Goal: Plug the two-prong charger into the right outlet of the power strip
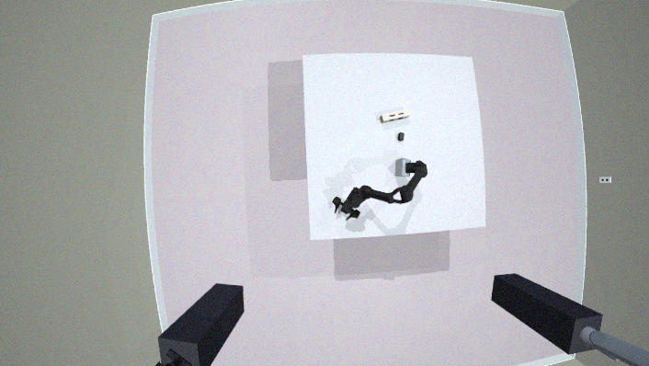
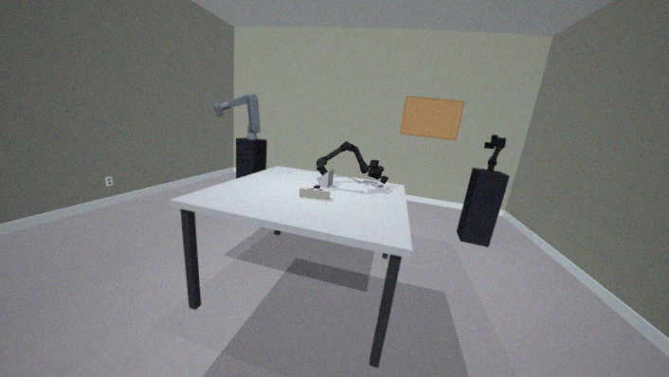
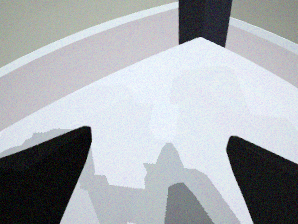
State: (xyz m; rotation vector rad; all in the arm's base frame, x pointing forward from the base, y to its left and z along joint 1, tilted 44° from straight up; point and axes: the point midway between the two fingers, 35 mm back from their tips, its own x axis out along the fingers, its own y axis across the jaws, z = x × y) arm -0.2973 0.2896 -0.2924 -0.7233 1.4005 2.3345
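The dark charger is 56 cm ahead of my gripper tip, 41 cm to the right of it and 3 cm below it.
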